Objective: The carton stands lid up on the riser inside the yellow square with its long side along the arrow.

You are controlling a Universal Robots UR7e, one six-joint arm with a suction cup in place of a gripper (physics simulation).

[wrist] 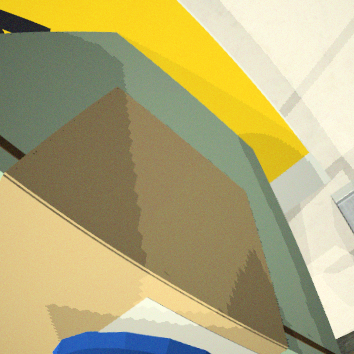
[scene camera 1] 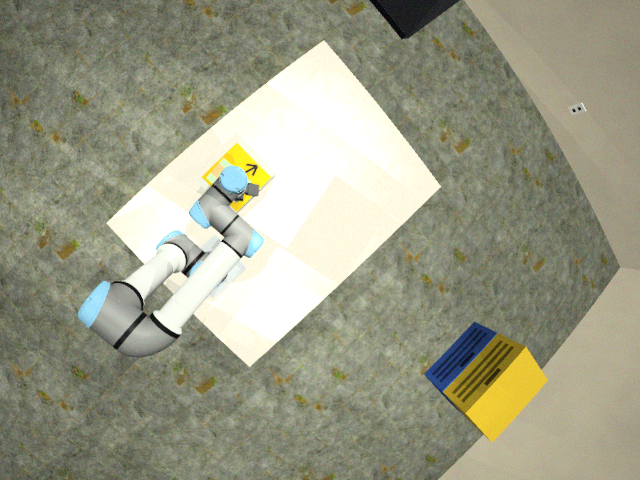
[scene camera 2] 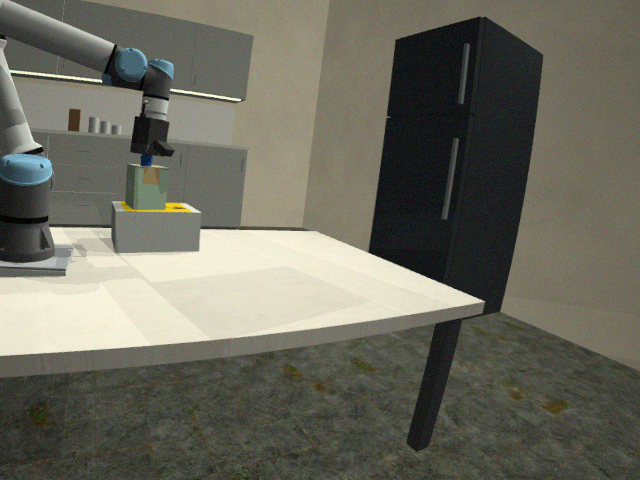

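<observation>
The pale green carton (scene camera 2: 147,190) (wrist: 197,123) with tan tape on its lid stands upright on the grey riser (scene camera 2: 156,233), on the yellow square (scene camera 2: 177,208) (scene camera 1: 239,157) (wrist: 228,70). My blue suction cup (scene camera 2: 146,161) (wrist: 130,342) presses on the carton's lid from straight above and stays stuck to it. The carton's base looks seated on the yellow square.
The riser stands near the far left corner of the white table (scene camera 2: 270,295) (scene camera 1: 342,143). A black fridge (scene camera 2: 456,162) (scene camera 1: 409,14) stands past the table's far end. A blue and yellow box (scene camera 1: 485,381) lies on the floor. Kitchen cabinets line the back wall.
</observation>
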